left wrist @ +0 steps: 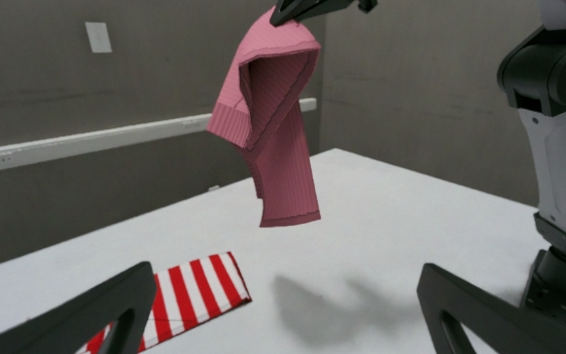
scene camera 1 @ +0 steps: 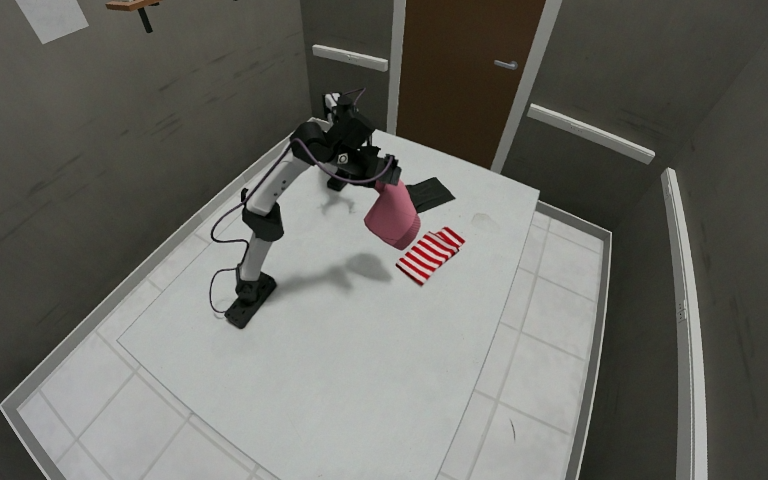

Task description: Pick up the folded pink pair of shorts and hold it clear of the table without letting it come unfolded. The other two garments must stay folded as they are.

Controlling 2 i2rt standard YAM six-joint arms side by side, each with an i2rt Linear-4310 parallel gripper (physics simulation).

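The pink shorts (scene camera 1: 393,217) (left wrist: 287,165) hang above the table (scene camera 1: 339,367) (left wrist: 390,215) from my right gripper (scene camera 1: 389,180) (left wrist: 272,26), which is shut on their top. In the left wrist view they drape with an open hollow between layers, a ribbed end at the left and a longer panel hanging lower. The red-and-white striped garment (scene camera 1: 425,259) (left wrist: 200,290) lies folded flat on the table. The dark garment (scene camera 1: 433,193) lies flat beyond the shorts, partly hidden by them. My left gripper (left wrist: 286,275) is open, its fingers wide apart and empty; it is mostly hidden behind the right arm in scene camera 1.
The right arm (scene camera 1: 277,189) (left wrist: 542,145) reaches over the table from its black base (scene camera 1: 249,301). The left arm stands behind it, largely hidden. Dark walls and a brown door (scene camera 1: 470,73) stand beyond the table. Shadows of the right arm and shorts fall on the table.
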